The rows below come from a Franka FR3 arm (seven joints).
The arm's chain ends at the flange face. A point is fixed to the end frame.
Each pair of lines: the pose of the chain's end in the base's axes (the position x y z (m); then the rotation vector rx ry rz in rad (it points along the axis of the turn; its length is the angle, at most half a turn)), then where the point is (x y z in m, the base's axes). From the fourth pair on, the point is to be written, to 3 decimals.
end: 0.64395, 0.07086, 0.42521, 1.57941, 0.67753, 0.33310
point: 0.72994 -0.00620 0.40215
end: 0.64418, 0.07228, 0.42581, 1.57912, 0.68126, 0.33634
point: 0.73049 -0.00439 0.40265
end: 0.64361, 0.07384, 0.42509, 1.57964, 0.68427, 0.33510
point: 0.72994 -0.00273 0.40168
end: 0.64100, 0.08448, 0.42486, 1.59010, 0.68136, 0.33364
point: 0.727 0.008 0.401
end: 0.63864, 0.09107, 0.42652, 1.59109, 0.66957, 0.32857
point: 0.724 0.013 0.403
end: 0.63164, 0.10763, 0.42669, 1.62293, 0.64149, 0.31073
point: 0.714 0.028 0.401
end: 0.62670, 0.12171, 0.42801, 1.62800, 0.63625, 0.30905
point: 0.709 0.041 0.402
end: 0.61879, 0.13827, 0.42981, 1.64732, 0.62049, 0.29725
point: 0.699 0.057 0.402
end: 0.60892, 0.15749, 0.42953, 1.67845, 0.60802, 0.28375
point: 0.687 0.075 0.399
